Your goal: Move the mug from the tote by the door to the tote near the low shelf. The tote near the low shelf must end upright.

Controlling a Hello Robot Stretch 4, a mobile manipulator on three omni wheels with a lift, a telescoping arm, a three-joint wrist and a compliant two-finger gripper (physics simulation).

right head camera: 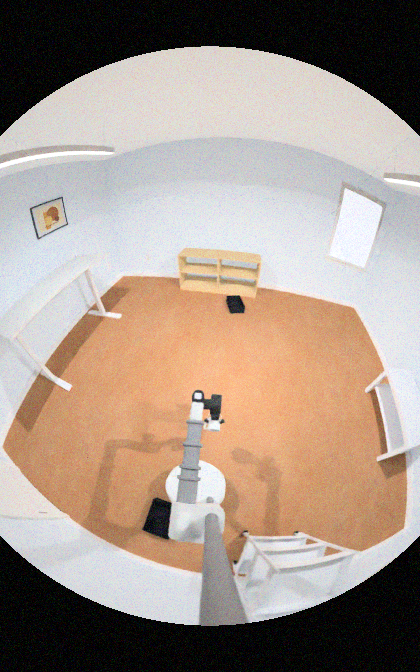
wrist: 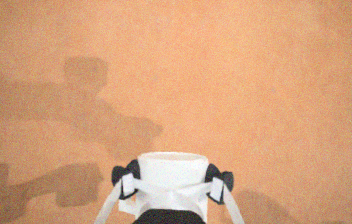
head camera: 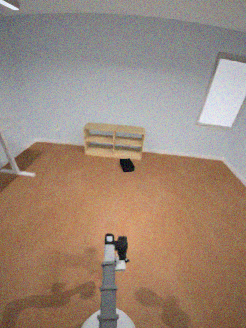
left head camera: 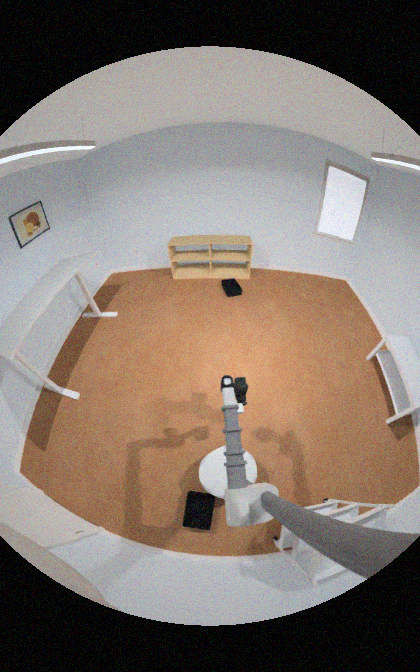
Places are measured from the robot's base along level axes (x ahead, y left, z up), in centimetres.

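Pixels of known places: gripper, fingertip midpoint: [right head camera: 213, 421] [wrist: 173, 174] [head camera: 120, 261].
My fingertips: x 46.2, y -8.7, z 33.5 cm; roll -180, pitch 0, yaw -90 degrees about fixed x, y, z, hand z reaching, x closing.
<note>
Behind a point stands the place of what it marks.
My gripper [wrist: 173, 174] {x 46.2, y -8.7, z 33.5 cm} [right head camera: 214, 422] {x 46.2, y -8.7, z 33.5 cm} is shut on a white mug [wrist: 172, 167] {x 47.9, y -8.6, z 38.3 cm} [head camera: 120, 266] {x 41.6, y -8.3, z 38.3 cm} [left head camera: 240, 408] [right head camera: 213, 427] {x 40.6, y -8.8, z 38.3 cm}, held upright above the floor with a finger on each side and its handle at the lower left in the wrist view. The tote near the low shelf [head camera: 127, 165] {x 226.5, y -31.5, z -2.4 cm} [left head camera: 231, 288] [right head camera: 235, 304] {x 226.0, y -31.0, z -2.5 cm} is black, looks upright and stands far ahead of the gripper, in front of the low wooden shelf [head camera: 114, 127] {x 272.5, y -2.9, z 58.2 cm} [left head camera: 210, 240] [right head camera: 220, 254] {x 266.8, y -5.3, z 58.2 cm}. The black tote by the door [left head camera: 199, 510] [right head camera: 158, 519] {x -35.2, y 26.0, z -2.5 cm} lies behind the gripper, beside my white base [left head camera: 210, 472] [right head camera: 175, 484] {x 0.1, y 13.1, z 18.7 cm}. The inside of the far tote is too small to make out.
A long white table [right head camera: 50, 295] {x 106.1, y 144.0, z 92.2 cm} stands along the left wall. A smaller white table with a lower shelf [right head camera: 391, 415] {x 39.5, y -208.8, z 12.2 cm} stands at the right wall. A white trolley [right head camera: 320, 561] {x -43.5, y -60.9, z 69.4 cm} stands behind my base on the right. Part of the pale door [right head camera: 30, 495] {x -64.0, y 139.3, z 18.6 cm} shows at the lower left.
</note>
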